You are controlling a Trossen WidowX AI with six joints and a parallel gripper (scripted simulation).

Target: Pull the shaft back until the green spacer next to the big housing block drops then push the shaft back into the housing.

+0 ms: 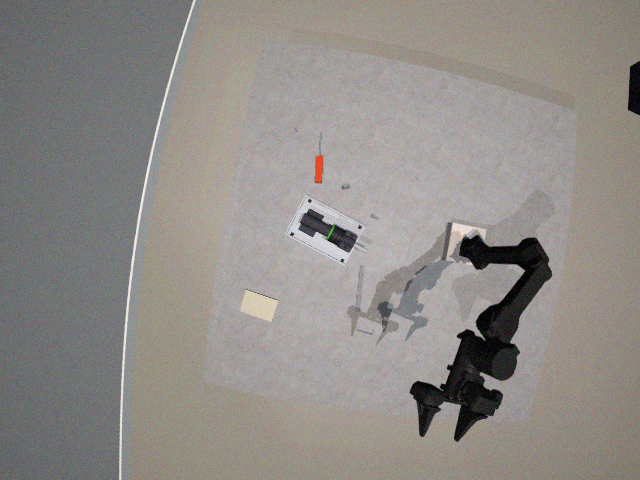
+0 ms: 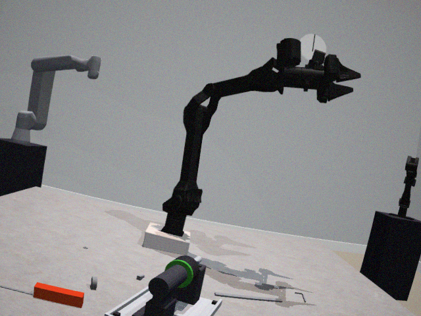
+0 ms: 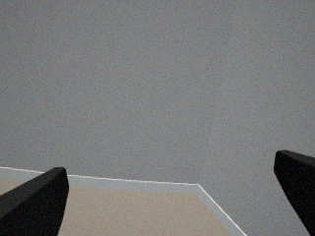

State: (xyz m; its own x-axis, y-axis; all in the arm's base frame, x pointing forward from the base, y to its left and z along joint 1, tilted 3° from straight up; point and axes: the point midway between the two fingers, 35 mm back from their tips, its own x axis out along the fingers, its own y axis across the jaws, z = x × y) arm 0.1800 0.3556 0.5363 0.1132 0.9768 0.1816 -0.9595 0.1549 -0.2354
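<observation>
The green spacer is 490 mm below my gripper tip, 360 mm to the right of it and 290 mm ahead of it. Round my gripper tip: cream card 560 mm below, 470 mm ahead, 60 mm to the right.
</observation>
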